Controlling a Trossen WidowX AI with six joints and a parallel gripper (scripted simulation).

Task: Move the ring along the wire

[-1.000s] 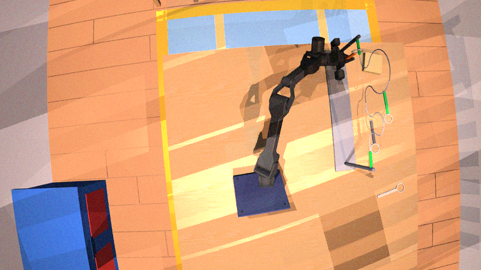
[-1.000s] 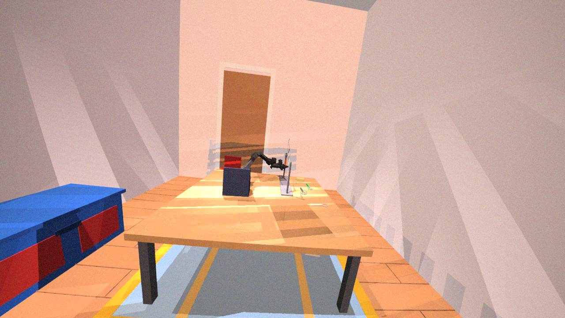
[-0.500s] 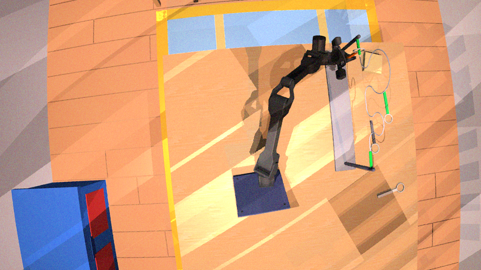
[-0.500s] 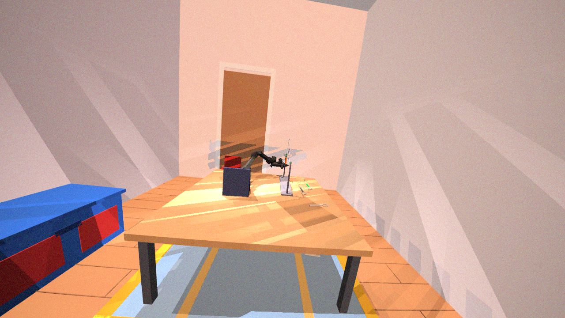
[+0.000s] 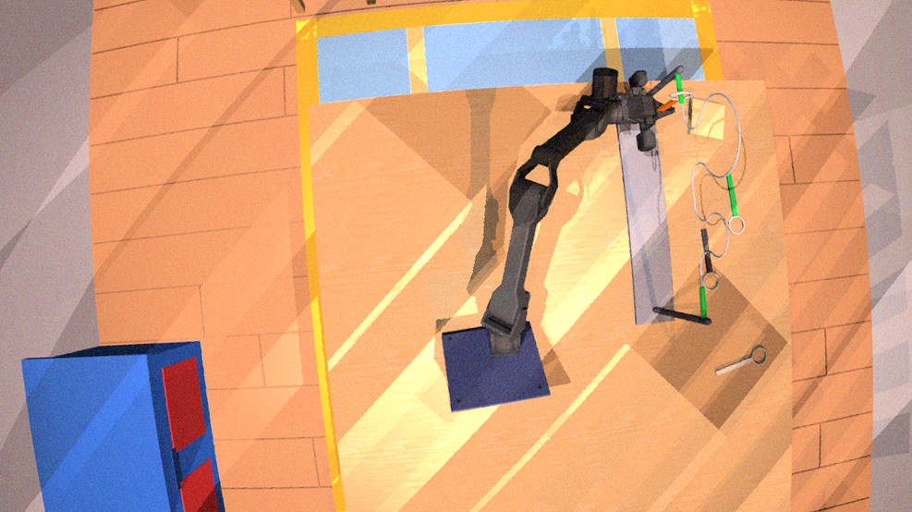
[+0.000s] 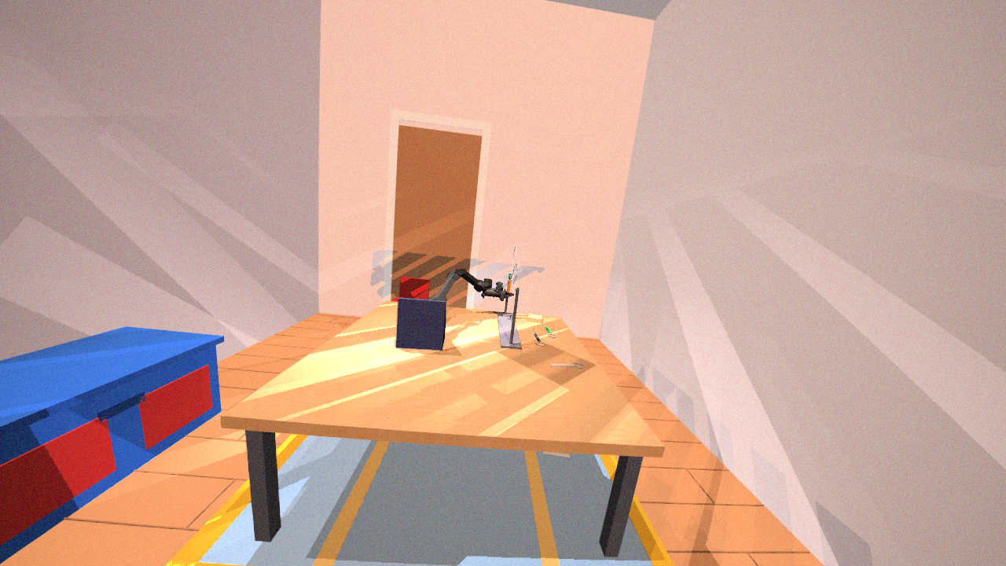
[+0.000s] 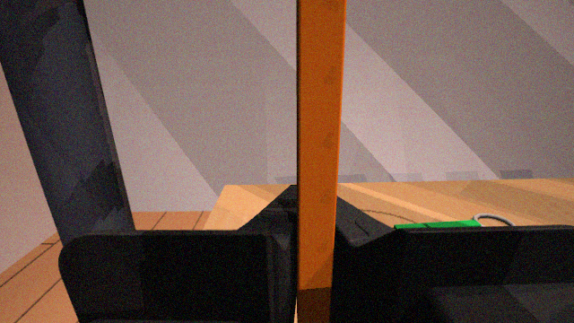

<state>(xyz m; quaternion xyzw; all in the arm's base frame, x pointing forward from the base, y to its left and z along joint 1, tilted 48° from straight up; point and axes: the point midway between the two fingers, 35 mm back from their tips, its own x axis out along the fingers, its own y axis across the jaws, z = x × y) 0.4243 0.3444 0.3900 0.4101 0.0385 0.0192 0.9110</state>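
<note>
My gripper tip is 80 mm below the orange-handled ring and 40 mm past it. From my gripper tip the other things lie so: tan block: 170 mm ahead, 160 mm below, 10 mm to the left; then dark-handled ring: 390 mm to the right, 170 mm below, 130 mm ahead; then green-handled ring: 240 mm to the right, 230 mm ahead, 170 mm below.
</note>
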